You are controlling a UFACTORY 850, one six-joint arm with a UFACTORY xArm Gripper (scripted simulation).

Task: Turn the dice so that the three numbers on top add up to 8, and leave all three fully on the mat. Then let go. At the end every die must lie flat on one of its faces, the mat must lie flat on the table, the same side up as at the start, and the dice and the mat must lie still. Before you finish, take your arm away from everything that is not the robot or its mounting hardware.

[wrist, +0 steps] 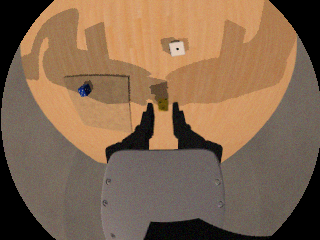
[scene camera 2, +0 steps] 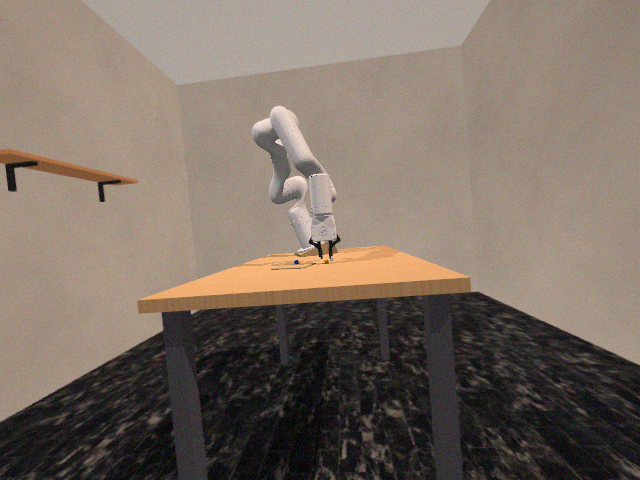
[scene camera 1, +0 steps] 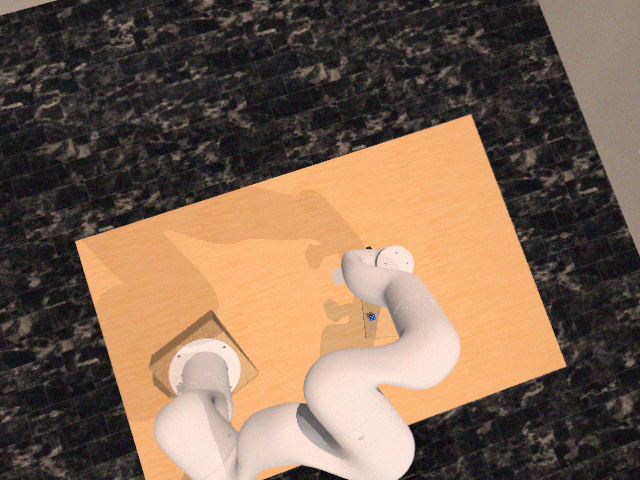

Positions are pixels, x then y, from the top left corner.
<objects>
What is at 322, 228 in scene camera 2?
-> The gripper.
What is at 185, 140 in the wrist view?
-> The gripper.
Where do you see a tan mat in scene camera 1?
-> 383, 326
</objects>
